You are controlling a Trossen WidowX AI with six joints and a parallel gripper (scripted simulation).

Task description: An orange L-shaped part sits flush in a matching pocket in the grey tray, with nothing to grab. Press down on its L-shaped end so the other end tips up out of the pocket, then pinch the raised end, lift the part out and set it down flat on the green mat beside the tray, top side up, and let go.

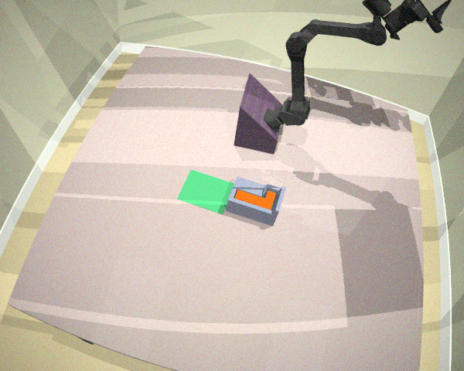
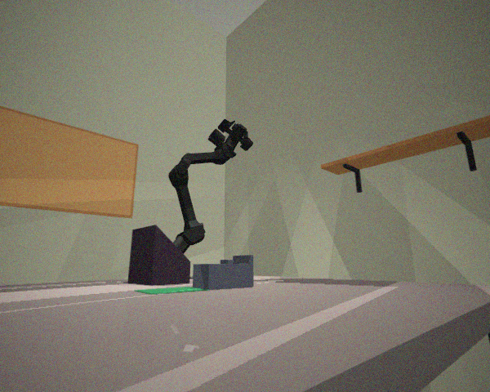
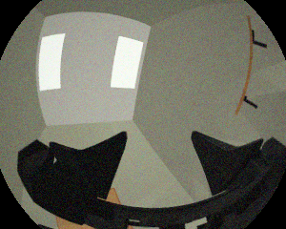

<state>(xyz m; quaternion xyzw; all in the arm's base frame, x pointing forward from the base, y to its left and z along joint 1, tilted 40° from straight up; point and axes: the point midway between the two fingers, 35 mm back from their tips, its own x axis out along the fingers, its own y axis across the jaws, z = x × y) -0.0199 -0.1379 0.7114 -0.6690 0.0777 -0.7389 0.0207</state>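
The orange L-shaped part is 38 cm ahead of my gripper tip, 32 cm to the right of it and 71 cm below it. Round my gripper tip: green mat 38 cm ahead, 49 cm to the right, 77 cm below.
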